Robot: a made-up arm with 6 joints. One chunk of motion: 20 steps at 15 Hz.
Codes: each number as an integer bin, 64 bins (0 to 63) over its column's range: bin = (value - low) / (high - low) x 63, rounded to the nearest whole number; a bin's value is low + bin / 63 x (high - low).
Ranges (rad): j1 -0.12..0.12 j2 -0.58..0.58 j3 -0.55..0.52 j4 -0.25..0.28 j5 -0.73..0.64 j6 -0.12..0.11
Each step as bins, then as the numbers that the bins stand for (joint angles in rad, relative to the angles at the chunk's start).
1 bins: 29 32 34 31 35 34
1 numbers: -0.0095 0.0092 0.0275 0.0108 0.0311 0.0041
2 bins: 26 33 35 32 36 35
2 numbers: -0.0210 0.0276 0.0444 0.0192 0.0529 0.0078
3 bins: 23 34 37 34 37 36
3 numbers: -0.0324 0.0460 0.0784 0.0360 0.0746 0.0114
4 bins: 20 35 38 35 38 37
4 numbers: -0.0438 0.0644 0.0954 0.0444 0.0963 0.0151
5 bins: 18 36 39 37 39 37
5 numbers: -0.0514 0.0829 0.1124 0.0613 0.1181 0.0151
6 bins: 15 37 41 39 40 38
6 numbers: -0.0629 0.1013 0.1463 0.0781 0.1398 0.0187
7 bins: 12 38 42 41 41 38
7 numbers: -0.0743 0.1197 0.1633 0.0949 0.1616 0.0187
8 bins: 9 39 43 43 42 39
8 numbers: -0.0857 0.1381 0.1803 0.1117 0.1833 0.0224
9 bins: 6 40 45 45 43 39
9 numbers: -0.0971 0.1565 0.2143 0.1286 0.2051 0.0224
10 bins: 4 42 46 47 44 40
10 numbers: -0.1048 0.1933 0.2313 0.1454 0.2268 0.0260
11 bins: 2 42 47 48 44 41
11 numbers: -0.1124 0.1933 0.2483 0.1538 0.2268 0.0297
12 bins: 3 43 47 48 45 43
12 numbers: -0.1086 0.2117 0.2483 0.1538 0.2486 0.0370
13 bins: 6 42 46 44 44 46
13 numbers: -0.0971 0.1933 0.2313 0.1202 0.2268 0.0479
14 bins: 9 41 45 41 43 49
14 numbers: -0.0857 0.1749 0.2143 0.0949 0.2051 0.0589
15 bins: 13 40 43 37 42 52
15 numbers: -0.0705 0.1565 0.1803 0.0613 0.1833 0.0698
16 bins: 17 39 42 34 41 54
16 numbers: -0.0552 0.1381 0.1633 0.0360 0.1616 0.0771
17 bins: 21 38 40 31 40 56
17 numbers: -0.0400 0.1197 0.1294 0.0108 0.1398 0.0844
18 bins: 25 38 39 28 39 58
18 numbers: -0.0248 0.1197 0.1124 -0.0144 0.1181 0.0917
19 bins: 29 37 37 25 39 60
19 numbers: -0.0095 0.1013 0.0784 -0.0397 0.1181 0.0990
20 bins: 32 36 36 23 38 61
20 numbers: 0.0019 0.0829 0.0614 -0.0565 0.0963 0.1027
